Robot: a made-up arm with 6 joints.
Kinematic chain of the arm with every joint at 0, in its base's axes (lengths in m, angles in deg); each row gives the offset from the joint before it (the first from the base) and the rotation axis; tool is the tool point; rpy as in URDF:
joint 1: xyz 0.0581 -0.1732 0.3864 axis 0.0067 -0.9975 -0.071
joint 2: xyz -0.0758 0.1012 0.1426 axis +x
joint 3: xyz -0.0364 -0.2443 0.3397 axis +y
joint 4: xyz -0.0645 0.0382 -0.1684 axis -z
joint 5: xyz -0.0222 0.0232 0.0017 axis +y
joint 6: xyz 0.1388 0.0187 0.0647 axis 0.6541 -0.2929 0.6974
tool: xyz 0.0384 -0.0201 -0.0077 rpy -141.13 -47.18 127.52
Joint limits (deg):
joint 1: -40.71..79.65
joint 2: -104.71..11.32
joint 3: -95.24..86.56
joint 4: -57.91..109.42
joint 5: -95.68..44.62
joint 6: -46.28..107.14
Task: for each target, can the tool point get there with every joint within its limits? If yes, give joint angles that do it. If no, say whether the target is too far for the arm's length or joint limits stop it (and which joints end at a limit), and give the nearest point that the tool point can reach.
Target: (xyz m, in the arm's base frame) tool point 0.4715 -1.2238 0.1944
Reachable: no: too far | nearest point 0.3802 -0.4806 0.5597 | short by 0.833 m
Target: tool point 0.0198 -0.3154 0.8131
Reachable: yes | joints -27.85 -13.49 58.84 45.44 32.68 67.67
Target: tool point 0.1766 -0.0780 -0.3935
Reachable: no: joint limits stop it (at a limit: joint 1, joint 2, joint 4, joint 5) | nearest point -0.1046 0.2011 0.1010 | short by 0.634 m
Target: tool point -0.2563 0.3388 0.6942
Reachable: yes | joints 28.80 -75.63 62.91 -29.77 -72.05 66.24
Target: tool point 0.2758 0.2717 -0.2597
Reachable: no: joint limits stop it (at a limit: joint 1, joint 2, joint 3, joint 4, joint 5) | nearest point -0.0662 0.3151 0.0866 | short by 0.489 m
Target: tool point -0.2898 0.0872 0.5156
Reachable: yes | joints 53.59 -70.02 48.62 2.77 -2.54 61.58
